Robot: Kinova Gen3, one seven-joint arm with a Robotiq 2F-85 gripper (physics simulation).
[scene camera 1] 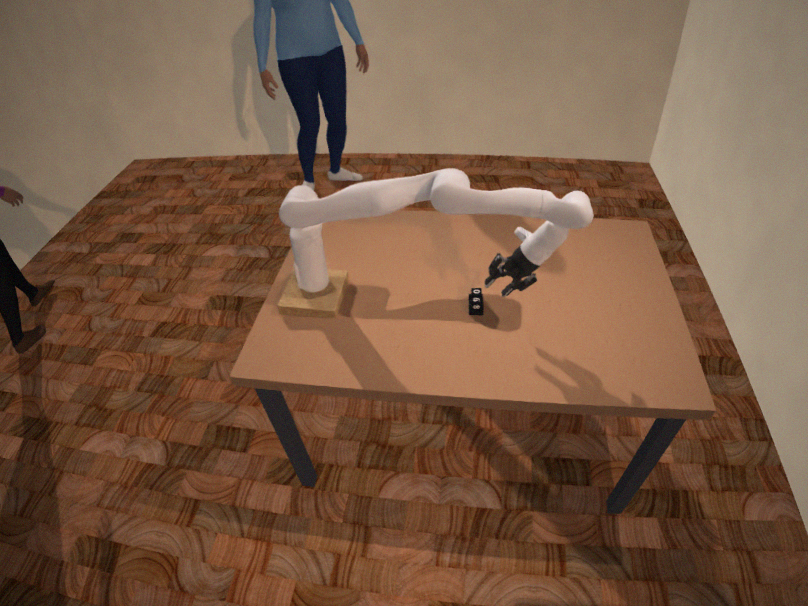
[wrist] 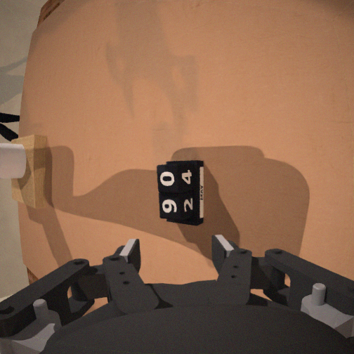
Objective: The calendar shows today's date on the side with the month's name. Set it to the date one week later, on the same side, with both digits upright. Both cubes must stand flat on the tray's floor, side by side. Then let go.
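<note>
The calendar (scene camera 1: 475,302) stands on the table as a small black block. In the wrist view, its cube with the 2 (wrist: 188,204) and its cube with the 4 (wrist: 187,176) are side by side in the tray (wrist: 201,213). On the side with the white MAY label, the digits read 24, upright relative to the label. The top faces show 9 above the 2 and 0 above the 4. The tray's floor is hidden. My gripper (scene camera 1: 497,287) (wrist: 175,249) is partly open and empty, in the air above and to the right of the calendar in the scene view.
The table (scene camera 1: 587,365) (wrist: 90,110) carries the robot's wooden base block (scene camera 1: 313,301) (wrist: 33,172) at the left. Arm shadows fall around the calendar. A person in blue (scene camera 1: 306,32) stands behind the table, and another person's dark legs (scene camera 1: 9,293) show at the far left.
</note>
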